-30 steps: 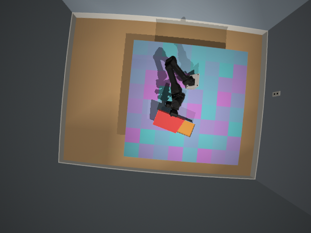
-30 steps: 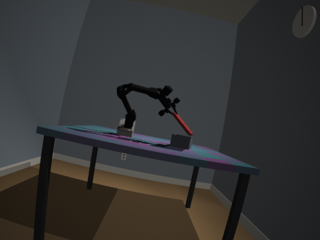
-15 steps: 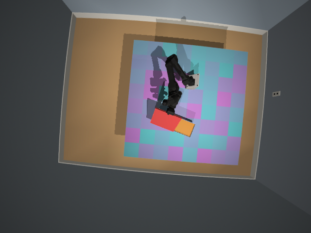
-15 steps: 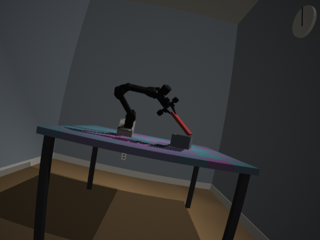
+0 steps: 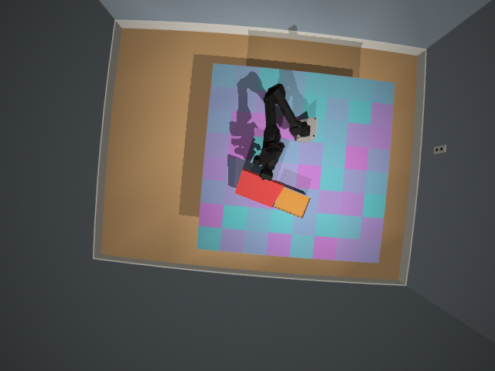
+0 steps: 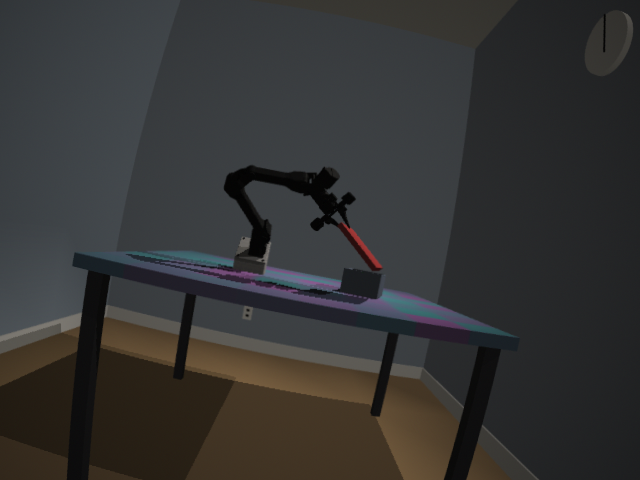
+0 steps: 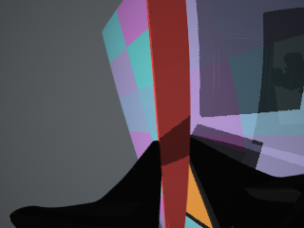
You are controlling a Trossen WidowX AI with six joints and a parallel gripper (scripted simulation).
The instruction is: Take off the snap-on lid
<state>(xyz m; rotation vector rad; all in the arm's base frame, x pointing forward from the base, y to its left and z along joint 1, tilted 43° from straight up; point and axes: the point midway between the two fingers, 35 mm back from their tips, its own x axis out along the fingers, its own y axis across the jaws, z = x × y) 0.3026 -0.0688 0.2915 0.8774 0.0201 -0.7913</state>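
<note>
The red lid is 6 cm ahead of my gripper tip, 2 cm to the right of it and 5 cm below it. Round my gripper tip: grey storage box: 13 cm ahead, 21 cm to the left, 19 cm below.
</note>
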